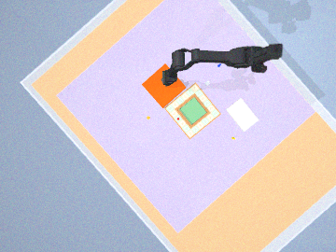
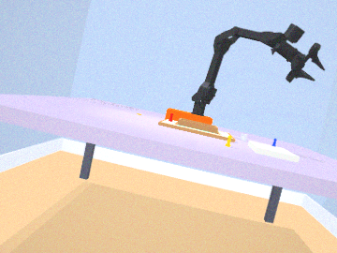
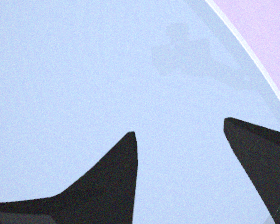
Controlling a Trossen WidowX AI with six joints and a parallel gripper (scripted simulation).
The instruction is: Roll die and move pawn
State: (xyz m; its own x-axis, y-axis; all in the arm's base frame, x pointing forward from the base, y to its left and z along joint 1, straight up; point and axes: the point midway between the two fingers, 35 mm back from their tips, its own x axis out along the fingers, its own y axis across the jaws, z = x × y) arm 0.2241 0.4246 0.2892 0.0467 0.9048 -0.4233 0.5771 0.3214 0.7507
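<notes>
Now: the white die 320 mm below my gripper tip, 240 mm to the right of it and 50 mm behind it. From my gripper tip the other things lie so: green dice tray (440 mm to the right, 320 mm below, 40 mm ahead); then blue pawn (310 mm below, 100 mm to the right, 90 mm behind); then white pad (320 mm below, 280 mm ahead, 180 mm to the right).
</notes>
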